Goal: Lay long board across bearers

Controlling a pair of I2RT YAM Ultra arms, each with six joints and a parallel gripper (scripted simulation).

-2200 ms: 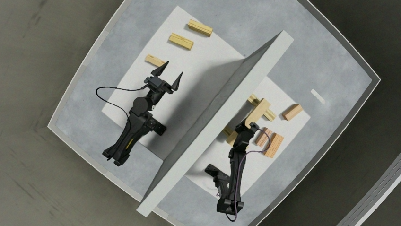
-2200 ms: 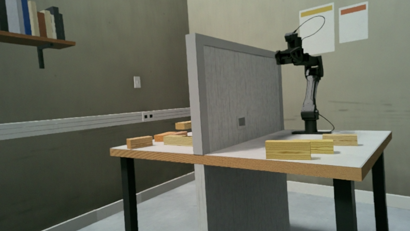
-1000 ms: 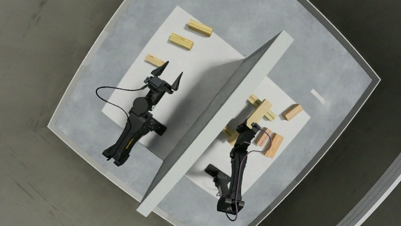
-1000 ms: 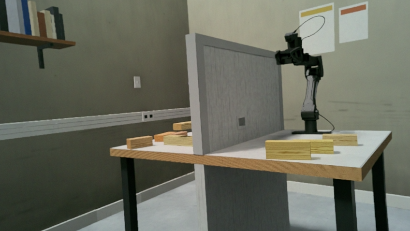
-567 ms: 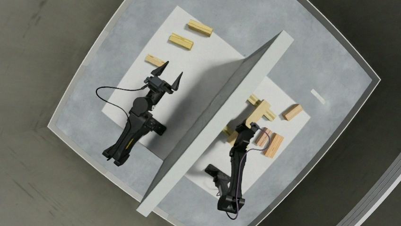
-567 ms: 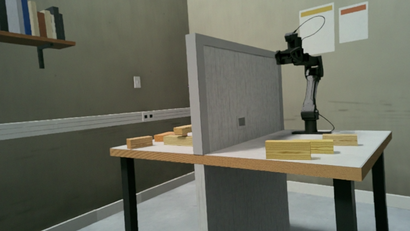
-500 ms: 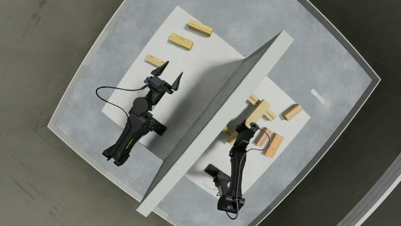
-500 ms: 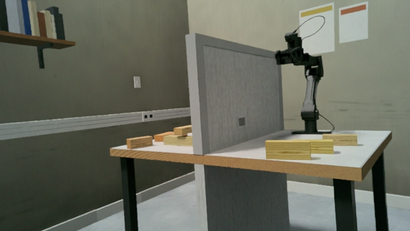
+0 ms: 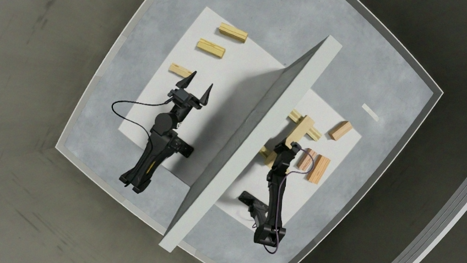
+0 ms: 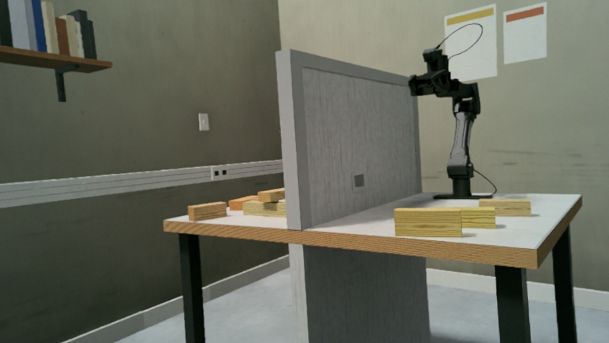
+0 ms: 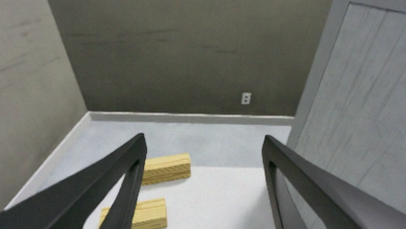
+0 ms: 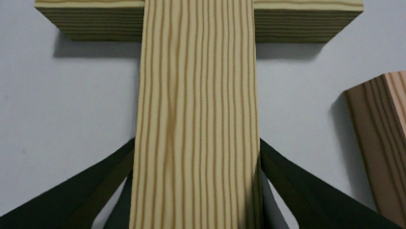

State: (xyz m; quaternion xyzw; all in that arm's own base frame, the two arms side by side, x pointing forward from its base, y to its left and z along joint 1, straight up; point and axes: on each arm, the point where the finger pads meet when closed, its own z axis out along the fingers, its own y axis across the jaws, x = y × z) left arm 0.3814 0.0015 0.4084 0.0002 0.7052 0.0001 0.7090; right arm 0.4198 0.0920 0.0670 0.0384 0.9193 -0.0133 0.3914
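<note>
My right hand is right at the long board. From my right hand the other things lie so: offcut: 25 cm ahead, 21 cm to the right, 4 cm below; then wooden bearer: 13 cm ahead, 4 cm below.
</note>
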